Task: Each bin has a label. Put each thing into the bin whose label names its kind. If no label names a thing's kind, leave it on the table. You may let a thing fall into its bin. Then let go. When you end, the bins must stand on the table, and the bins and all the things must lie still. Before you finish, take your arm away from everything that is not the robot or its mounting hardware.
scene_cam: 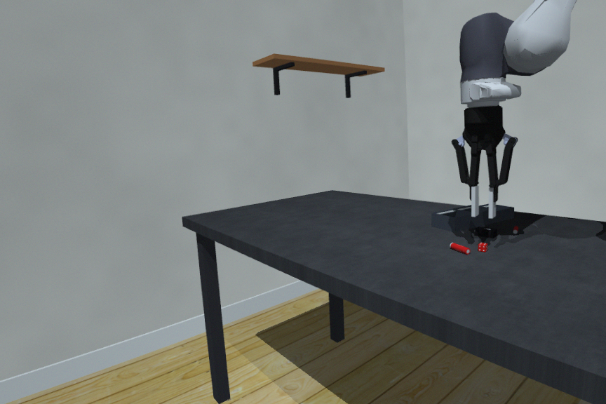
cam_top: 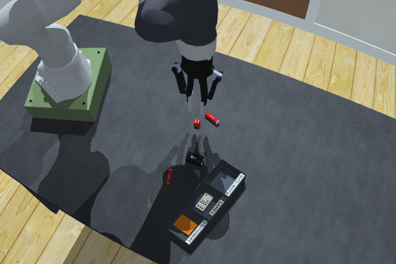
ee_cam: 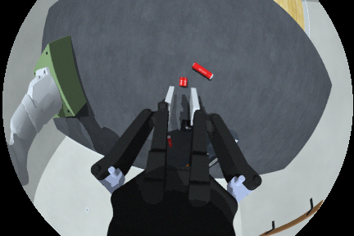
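Now: hand 100 mm above the red die. The rest, counted from my hand: bin tray 220 mm to the right, 150 mm ahead, 90 mm below; black 9V battery 110 mm to the right, 100 mm below, 70 mm ahead; white domino 220 mm to the right, 150 mm ahead, 100 mm below.
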